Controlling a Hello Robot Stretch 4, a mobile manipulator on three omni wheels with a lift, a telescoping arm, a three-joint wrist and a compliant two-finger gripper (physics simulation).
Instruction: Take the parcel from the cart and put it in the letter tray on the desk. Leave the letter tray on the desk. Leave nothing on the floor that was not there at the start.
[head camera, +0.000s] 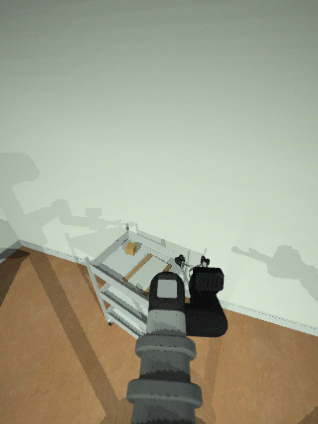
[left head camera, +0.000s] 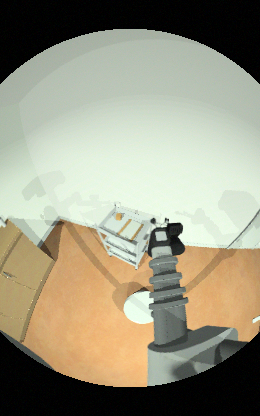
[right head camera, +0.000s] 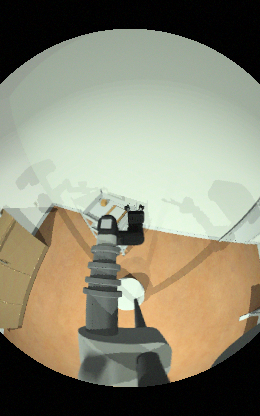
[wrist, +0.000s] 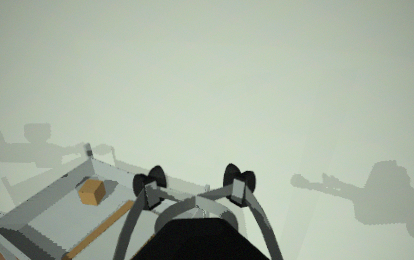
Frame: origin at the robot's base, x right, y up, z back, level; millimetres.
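Seen in the pictures: gripper, fingertip midpoint: (head camera: 191, 258) (left head camera: 158, 218) (right head camera: 133, 205) (wrist: 194, 178); robot's base at its link origin: (left head camera: 141, 306) (right head camera: 126, 292).
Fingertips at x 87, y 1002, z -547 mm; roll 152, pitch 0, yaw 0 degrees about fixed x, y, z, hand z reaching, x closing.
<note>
Pixels of each thing's top centre, then the offset from my fingertips to it. Level surfaces: height alone.
- small orange-brown box at its top centre: (wrist: 90, 186) (head camera: 130, 245) (left head camera: 118, 214) (right head camera: 103, 200) dx -312, dy -318, dz -350 mm
- white cart's top at its surface level: dy -368 mm
- flat white piece with two brown strips, top centre: (wrist: 120, 240) (head camera: 147, 272) (left head camera: 130, 229) dx -190, dy -358, dz -191 mm
A small orange-brown box (head camera: 131, 248) (left head camera: 119, 216) (right head camera: 104, 203) (wrist: 92, 192), which looks like the parcel, sits near the back left corner of the white cart's top (head camera: 112, 260) (wrist: 55, 217). My gripper (head camera: 192, 260) (left head camera: 160, 220) (right head camera: 134, 207) (wrist: 194, 178) is open and empty. It is pointed toward the wall, at the cart's right side and to the right of the box, apart from it. Its height over the cart is hard to tell. The arm hides part of the cart in the head view. The desk and letter tray are not recognisable in these views.
A flat white piece with two brown strips (head camera: 138, 267) (wrist: 100, 230) lies on the cart, right of the box. The wall stands close behind the cart. A tan cabinet (left head camera: 22, 280) (right head camera: 15, 270) stands at the left. My round white base (left head camera: 137, 307) (right head camera: 131, 294) is below the arm.
</note>
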